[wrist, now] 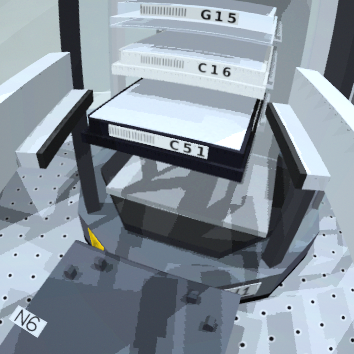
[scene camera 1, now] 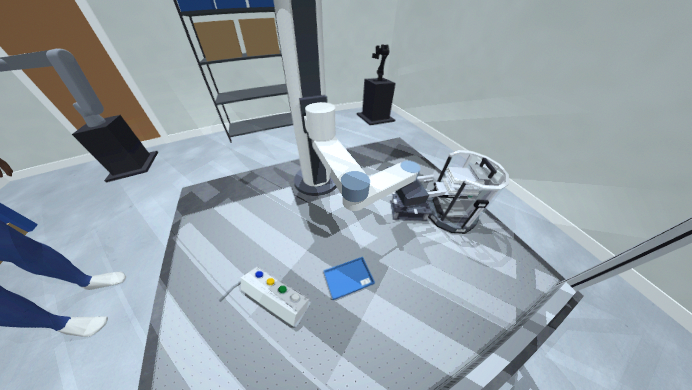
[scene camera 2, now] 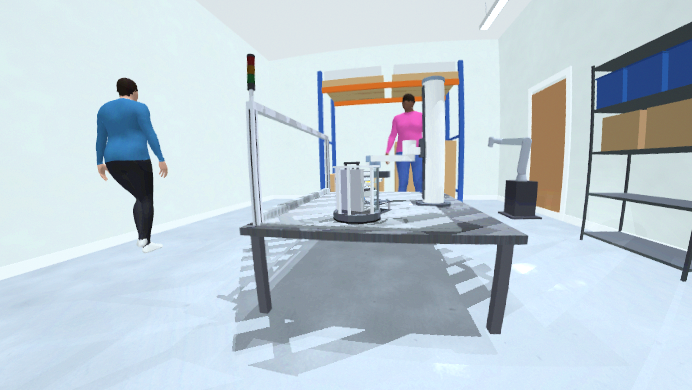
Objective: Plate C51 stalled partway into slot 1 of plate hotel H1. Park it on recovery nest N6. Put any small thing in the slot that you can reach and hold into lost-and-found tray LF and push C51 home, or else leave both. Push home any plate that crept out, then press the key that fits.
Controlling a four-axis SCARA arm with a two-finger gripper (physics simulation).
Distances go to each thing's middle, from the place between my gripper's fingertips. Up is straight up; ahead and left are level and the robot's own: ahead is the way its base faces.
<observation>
The round plate rack (scene camera 1: 460,214) is 50 mm ahead of my hand, 120 mm to the left of it and 40 mm below it. Round my hand: blue pad (scene camera 1: 344,279): 130 mm ahead, 460 mm to the right, 190 mm below.
</observation>
